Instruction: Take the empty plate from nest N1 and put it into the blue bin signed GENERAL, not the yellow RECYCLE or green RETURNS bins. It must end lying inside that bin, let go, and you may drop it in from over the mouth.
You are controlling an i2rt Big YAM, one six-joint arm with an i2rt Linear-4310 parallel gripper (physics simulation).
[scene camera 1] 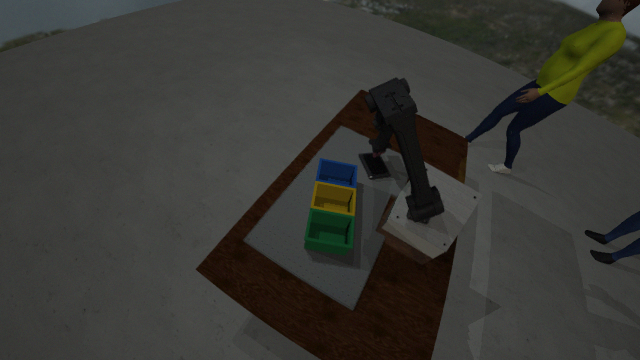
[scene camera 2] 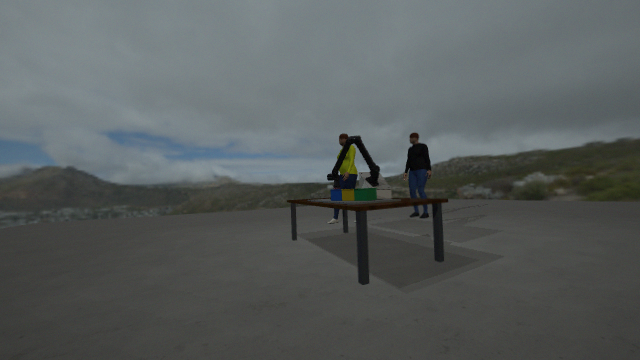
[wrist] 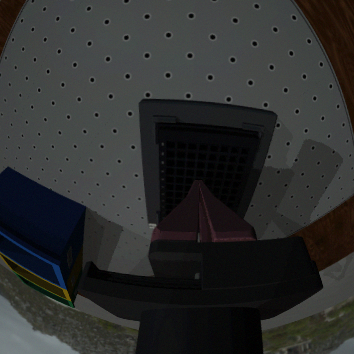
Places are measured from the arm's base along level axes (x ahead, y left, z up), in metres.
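Where they show: gripper, between the fingertips: (scene camera 1: 373, 156) (wrist: 197, 185); arm's base, origin of its link: (scene camera 1: 421, 206) (scene camera 2: 371, 182).
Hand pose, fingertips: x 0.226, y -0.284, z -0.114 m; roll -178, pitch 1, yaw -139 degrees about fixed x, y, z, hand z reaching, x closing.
Observation:
Each offset is from my fingertips to the centre of the thing. "pt": to the spot under its first point. Level surfaces: height alone.
The dark plate {0.019 m back, 0.014 m left, 0.025 m down} (scene camera 1: 377, 165) (wrist: 207, 155), with a grid of wells, lies in the grey nest (scene camera 1: 381, 176) (wrist: 150, 150). The nest's label is too small to read. My gripper (scene camera 1: 376, 154) (wrist: 197, 185) is shut with its pink fingertips together and nothing between them. In the wrist view the fingers overlap the near part of the plate and hide some of it; whether they touch it I cannot tell. The blue bin {0.098 m ahead, 0.361 m left, 0.006 m up} (scene camera 1: 337, 172) (scene camera 2: 335, 195) (wrist: 40, 215) stands to the side of the nest; its inside shows no plate in scene camera 1.
The yellow bin (scene camera 1: 334, 198) (scene camera 2: 348, 195) and the green bin {pt 0.043 m ahead, 0.538 m left, 0.030 m up} (scene camera 1: 330, 245) (scene camera 2: 365, 194) stand in a row beyond the blue bin on the perforated board {0.044 m down} (scene camera 1: 285, 225). The arm stands on a pale base block (scene camera 1: 457, 200). A person in yellow (scene camera 1: 585, 60) stands beyond the table.

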